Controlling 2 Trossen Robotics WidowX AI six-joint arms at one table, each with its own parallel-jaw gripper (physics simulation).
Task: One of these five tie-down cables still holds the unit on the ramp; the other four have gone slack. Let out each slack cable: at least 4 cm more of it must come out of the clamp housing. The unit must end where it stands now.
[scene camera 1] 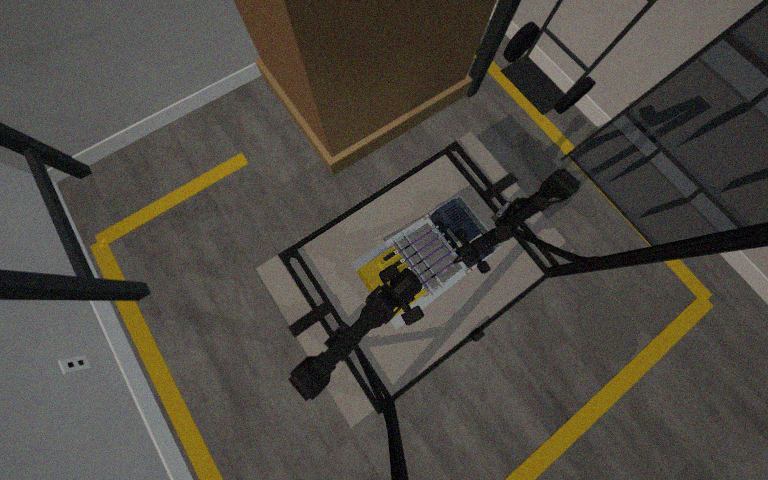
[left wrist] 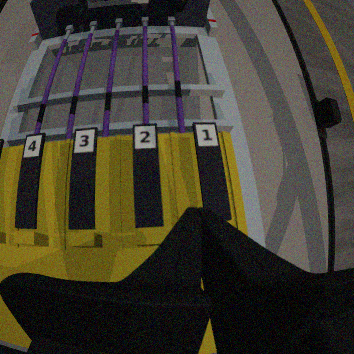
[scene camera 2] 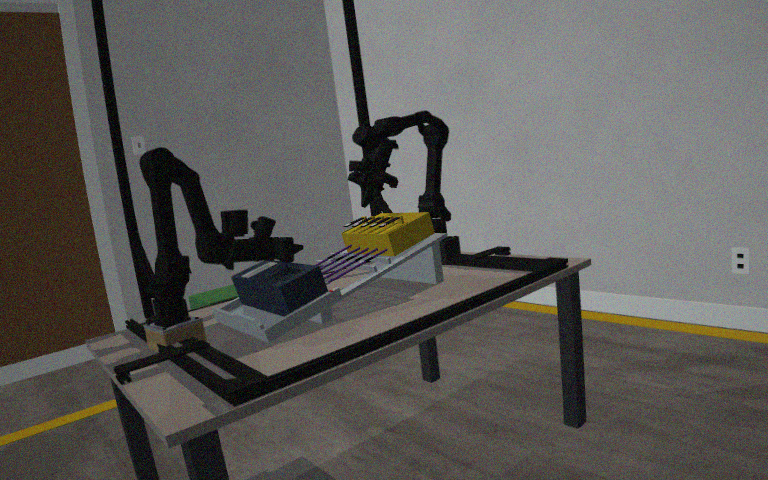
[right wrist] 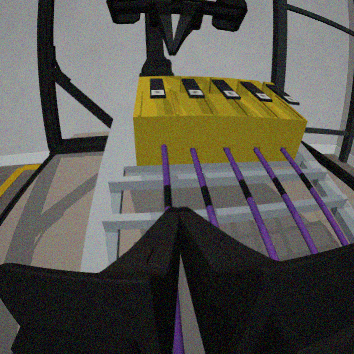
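Note:
The yellow clamp housing (scene camera 1: 370, 272) (scene camera 2: 416, 230) (left wrist: 115, 260) (right wrist: 220, 135) sits high on the pale ramp (scene camera 2: 421, 268) (left wrist: 225, 75). Black levers 1 (left wrist: 215, 175), 2 (left wrist: 148, 185), 3 (left wrist: 82, 185) and 4 (left wrist: 28, 195) lie along its top; a fifth shows in the right wrist view. Several purple cables with black bands, including the one nearest lever 1 (left wrist: 175, 60) (right wrist: 166, 170), run to the dark blue unit (scene camera 1: 454, 216) (scene camera 2: 277, 291) lower down. My left gripper (left wrist: 195, 216) (right wrist: 171, 53) is shut and empty, above lever 1's rear end. My right gripper (right wrist: 177, 216) (scene camera 2: 300, 247) is shut and empty above the cables near the unit.
Pale crossbars (right wrist: 230, 177) span the ramp under the cables. A black frame (scene camera 1: 362, 200) (scene camera 2: 407, 333) runs around the table. A green block (scene camera 2: 212, 297) lies behind the unit in scene camera 2. Black uprights (scene camera 2: 107, 113) stand at the table's far side.

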